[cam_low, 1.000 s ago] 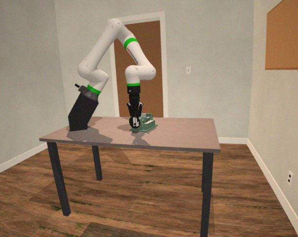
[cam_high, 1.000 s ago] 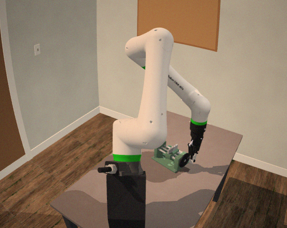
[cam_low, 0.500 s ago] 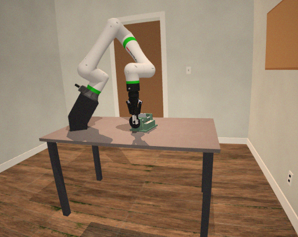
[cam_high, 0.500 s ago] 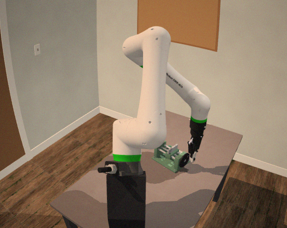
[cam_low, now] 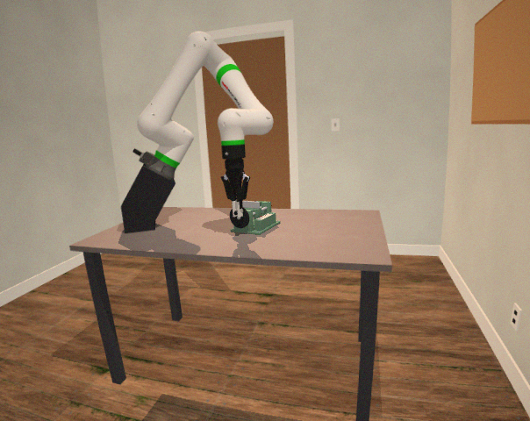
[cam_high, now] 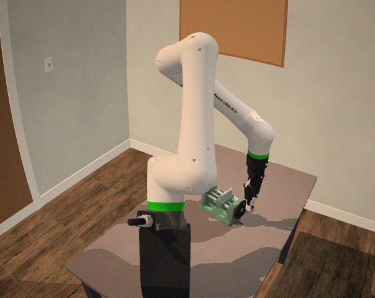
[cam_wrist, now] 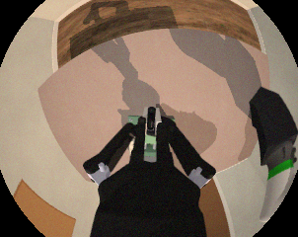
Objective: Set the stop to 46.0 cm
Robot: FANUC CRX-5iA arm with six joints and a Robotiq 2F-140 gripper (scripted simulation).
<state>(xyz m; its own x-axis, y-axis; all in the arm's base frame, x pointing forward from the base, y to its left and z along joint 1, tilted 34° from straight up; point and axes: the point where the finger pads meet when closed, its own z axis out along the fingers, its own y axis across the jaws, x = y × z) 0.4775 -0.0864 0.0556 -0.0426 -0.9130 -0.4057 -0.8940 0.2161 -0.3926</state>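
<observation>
Now: hand 13 cm to the right of the green stop fixture and 3 cm above it. Also, from my hand: black handwheel: 2 cm to the left, 2 cm below.
</observation>
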